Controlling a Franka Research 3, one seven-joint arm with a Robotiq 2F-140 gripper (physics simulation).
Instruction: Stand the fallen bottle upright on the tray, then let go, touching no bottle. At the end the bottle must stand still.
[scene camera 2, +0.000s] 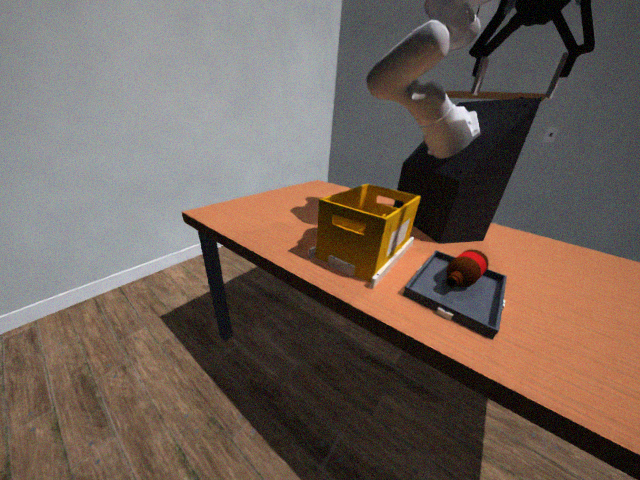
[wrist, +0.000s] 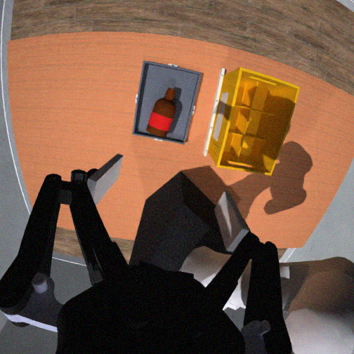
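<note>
A brown bottle with a red label (scene camera 2: 467, 268) (wrist: 162, 116) lies on its side in the dark grey tray (scene camera 2: 470, 324) (wrist: 195, 90). In scene camera 2 its neck points toward the table's front edge; its base is close to the tray's back wall. My gripper (scene camera 2: 516, 85) (wrist: 171, 184) is open and empty, high above the table and well apart from the bottle. In the wrist view the bottle and tray show beyond the fingertips.
A yellow crate with dividers (scene camera 2: 351, 242) (wrist: 285, 117) stands beside the tray, with a white strip (scene camera 2: 391, 262) (wrist: 214, 112) along its tray side. A large black block (scene camera 2: 449, 201) (wrist: 167, 220) stands behind them at the arm's base. The wooden table (scene camera 2: 568, 310) (wrist: 65, 100) carries them.
</note>
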